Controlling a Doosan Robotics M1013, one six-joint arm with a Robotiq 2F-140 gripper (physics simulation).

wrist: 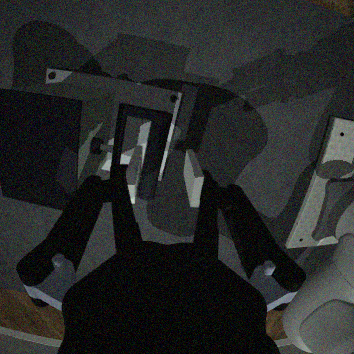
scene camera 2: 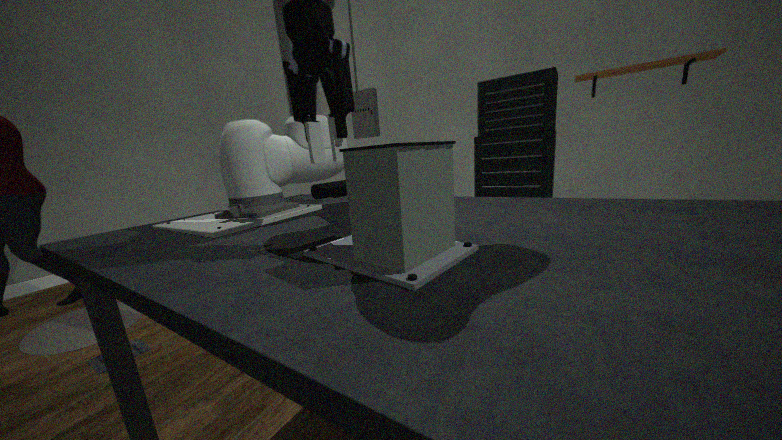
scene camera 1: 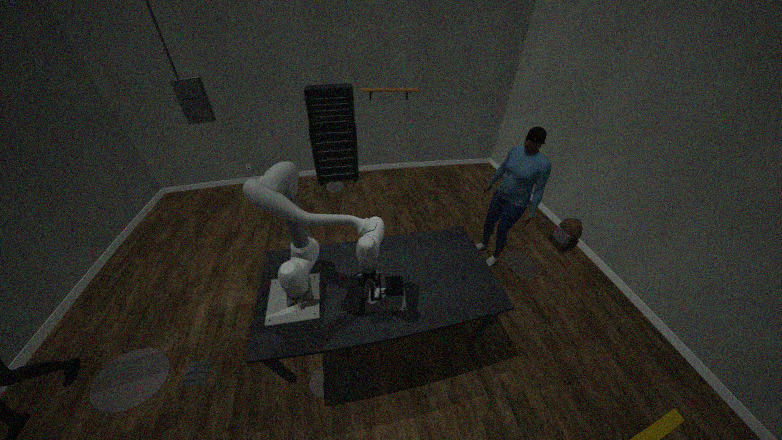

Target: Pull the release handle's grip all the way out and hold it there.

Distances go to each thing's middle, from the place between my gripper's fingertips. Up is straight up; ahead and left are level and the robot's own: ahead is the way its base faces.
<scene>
Right now my hand is 110 mm short of the bolted base plate (scene camera 2: 340, 252), 20 mm to the left of it and 150 mm above it.
</scene>
